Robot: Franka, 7 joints.
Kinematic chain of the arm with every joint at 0, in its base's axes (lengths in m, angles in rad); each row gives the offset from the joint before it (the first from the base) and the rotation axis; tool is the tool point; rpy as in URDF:
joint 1: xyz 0 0 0.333 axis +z
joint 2: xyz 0 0 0 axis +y
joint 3: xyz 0 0 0.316 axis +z
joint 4: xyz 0.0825 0 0 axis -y
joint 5: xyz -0.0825 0 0.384 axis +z
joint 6: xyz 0 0 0 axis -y
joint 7: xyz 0.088 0 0 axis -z
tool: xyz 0 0 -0.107 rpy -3.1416 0 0
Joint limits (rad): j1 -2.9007..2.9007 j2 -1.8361..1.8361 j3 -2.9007..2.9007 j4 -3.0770..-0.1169 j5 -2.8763..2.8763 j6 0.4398..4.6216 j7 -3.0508..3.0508
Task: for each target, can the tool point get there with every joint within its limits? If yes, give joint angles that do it. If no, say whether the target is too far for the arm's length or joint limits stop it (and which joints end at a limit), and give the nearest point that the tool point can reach.
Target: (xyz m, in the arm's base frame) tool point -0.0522 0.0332 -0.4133
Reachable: no: joint limits stop it (at a limit: joint 2) | nearest point -0.0801 0.0509 -0.3262 | short by 0.093 m
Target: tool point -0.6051 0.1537 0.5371
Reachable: yes | joints -1.1559 -0.1355 -2.2357 -1.9593 -0.4092 2.9299 1.9690
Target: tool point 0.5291 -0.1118 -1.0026
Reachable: no: too far | nearest point 0.3886 -0.0821 -0.3484 | short by 0.670 m
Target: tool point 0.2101 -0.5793 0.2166
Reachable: yes | joints -1.1351 0.5087 -0.1605 -2.0059 2.1212 2.0953 -1.2651
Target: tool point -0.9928 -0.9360 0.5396
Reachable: no: too far | nearest point -0.6172 -0.5819 0.4614 | short by 0.522 m
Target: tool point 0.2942 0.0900 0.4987
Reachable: yes | joints -0.3179 -0.5431 0.1411 -2.7798 -1.3172 4.1298 -0.3188
